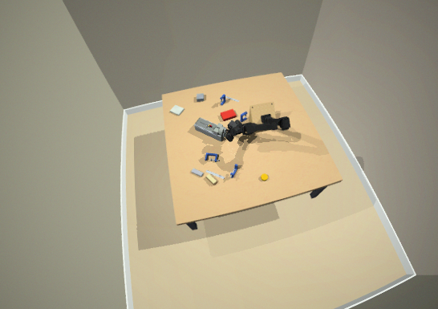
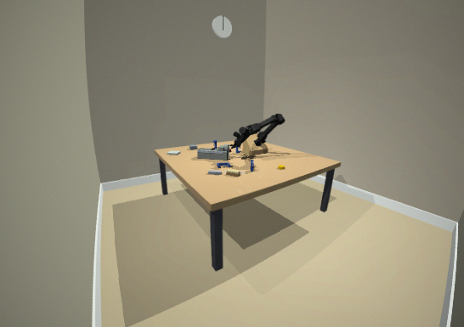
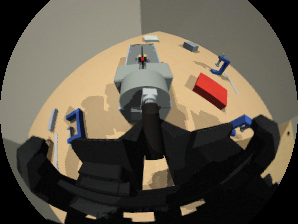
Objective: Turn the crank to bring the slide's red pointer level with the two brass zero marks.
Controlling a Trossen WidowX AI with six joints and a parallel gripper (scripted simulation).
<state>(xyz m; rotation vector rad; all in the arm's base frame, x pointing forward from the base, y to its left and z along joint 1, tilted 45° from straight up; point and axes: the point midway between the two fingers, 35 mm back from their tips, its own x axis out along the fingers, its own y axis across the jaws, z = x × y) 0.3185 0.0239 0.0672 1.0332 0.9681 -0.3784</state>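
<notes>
Right now my gripper tip is 10 mm past the dark crank handle, 10 mm to the right of it and 20 mm below it. From my gripper tip the other things lie so: red pointer: 110 mm ahead, 100 mm to the right, 10 mm below; tan block: 200 mm ahead, 330 mm to the left, 80 mm below; yellow disc: 180 mm behind, 410 mm to the left, 90 mm below.
</notes>
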